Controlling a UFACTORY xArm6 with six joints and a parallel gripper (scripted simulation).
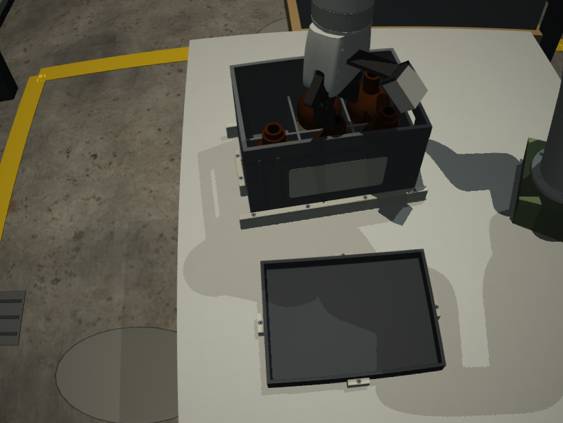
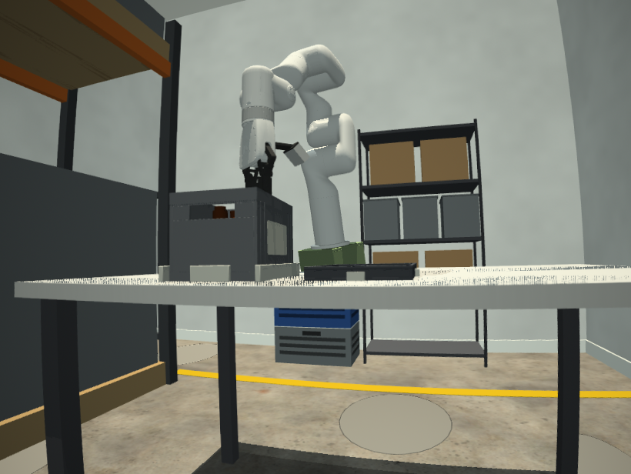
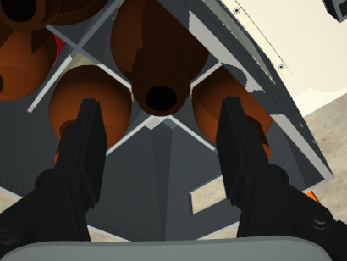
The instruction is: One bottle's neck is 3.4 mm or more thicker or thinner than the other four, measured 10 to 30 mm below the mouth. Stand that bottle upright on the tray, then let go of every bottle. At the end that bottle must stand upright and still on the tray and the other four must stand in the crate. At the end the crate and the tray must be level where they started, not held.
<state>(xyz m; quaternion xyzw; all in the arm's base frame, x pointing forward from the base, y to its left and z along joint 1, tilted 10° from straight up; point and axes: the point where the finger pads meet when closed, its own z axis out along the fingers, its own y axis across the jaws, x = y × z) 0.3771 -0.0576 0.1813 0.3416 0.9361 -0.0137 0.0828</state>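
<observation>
The dark crate lies 11 cm below my hand, 5 cm to the right of it and 1 cm ahead of it. Round my hand: glass bottle 11 cm below, 10 cm to the right, 8 cm behind; dark tray 24 cm to the left, 18 cm below.
</observation>
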